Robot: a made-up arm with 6 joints.
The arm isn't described. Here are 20 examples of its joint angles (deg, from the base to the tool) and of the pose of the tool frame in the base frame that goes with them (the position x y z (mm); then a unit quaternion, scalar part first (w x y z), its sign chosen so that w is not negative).
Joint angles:
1: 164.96 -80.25 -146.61 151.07 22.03 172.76
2: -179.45 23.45 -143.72 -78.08 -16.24 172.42
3: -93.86 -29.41 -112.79 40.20 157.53 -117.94
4: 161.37 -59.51 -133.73 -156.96 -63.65 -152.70
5: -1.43 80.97 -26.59 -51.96 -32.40 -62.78
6: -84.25 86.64 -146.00 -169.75 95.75 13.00
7: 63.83 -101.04 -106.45 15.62 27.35 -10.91
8: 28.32 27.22 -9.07 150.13 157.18 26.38
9: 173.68 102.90 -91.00 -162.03 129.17 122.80
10: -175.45 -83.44 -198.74 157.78 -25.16 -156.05
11: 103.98 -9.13 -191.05 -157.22 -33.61 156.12
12: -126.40 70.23 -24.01 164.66 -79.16 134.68
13: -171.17 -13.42 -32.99 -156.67 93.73 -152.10
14: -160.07 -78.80 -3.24 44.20 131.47 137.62
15: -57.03 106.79 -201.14 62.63 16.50 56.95
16: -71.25 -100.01 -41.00 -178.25 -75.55 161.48
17: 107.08 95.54 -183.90 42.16 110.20 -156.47
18: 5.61 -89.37 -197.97 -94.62 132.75 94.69
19: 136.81 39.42 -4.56 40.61 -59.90 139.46
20: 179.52 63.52 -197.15 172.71 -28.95 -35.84
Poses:
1: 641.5 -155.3 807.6 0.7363 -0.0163 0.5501 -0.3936
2: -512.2 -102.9 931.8 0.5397 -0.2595 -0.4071 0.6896
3: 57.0 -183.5 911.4 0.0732 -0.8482 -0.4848 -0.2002
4: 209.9 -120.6 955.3 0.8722 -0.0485 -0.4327 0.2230
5: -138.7 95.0 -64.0 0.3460 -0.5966 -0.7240 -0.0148
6: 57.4 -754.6 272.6 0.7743 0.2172 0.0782 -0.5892
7: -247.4 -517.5 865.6 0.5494 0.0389 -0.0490 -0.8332
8: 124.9 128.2 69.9 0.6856 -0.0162 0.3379 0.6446
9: -280.6 69.3 -194.8 0.6396 0.1738 -0.4866 -0.5691
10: 689.2 96.6 325.1 0.7652 -0.0673 0.6313 0.1062
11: -1.5 -181.6 1059.6 0.7613 0.0299 -0.1422 -0.6319
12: 52.7 120.3 124.1 0.8756 -0.4287 0.1983 0.1013
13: -530.2 -41.6 337.8 0.8994 -0.2379 -0.2985 0.2131
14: -259.1 -185.2 414.0 0.4288 0.6642 0.5283 0.3098
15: 370.9 -645.8 484.7 0.4276 -0.1148 0.7180 -0.5371
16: 34.1 -89.9 728.2 0.3712 0.7558 -0.3692 0.3933
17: -278.5 638.3 349.8 0.3963 0.6536 -0.6446 0.0123
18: -575.6 -179.5 173.4 0.7436 0.3400 0.5581 -0.1413
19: 27.3 83.3 10.8 0.3259 -0.9099 0.2561 -0.0190
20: -558.0 19.1 804.4 0.3059 -0.5780 -0.1943 0.7311
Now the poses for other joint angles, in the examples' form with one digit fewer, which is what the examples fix.
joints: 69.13 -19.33 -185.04 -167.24 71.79 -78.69
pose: -138 -405 1029 0.670 0.723 -0.162 0.046
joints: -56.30 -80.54 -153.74 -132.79 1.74 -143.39
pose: -330 591 745 0.215 0.168 -0.434 -0.858
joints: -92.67 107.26 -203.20 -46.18 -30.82 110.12
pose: 52 -665 551 0.084 0.243 -0.469 0.845
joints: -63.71 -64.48 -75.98 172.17 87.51 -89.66
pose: 37 -46 1060 0.180 0.031 -0.409 -0.894
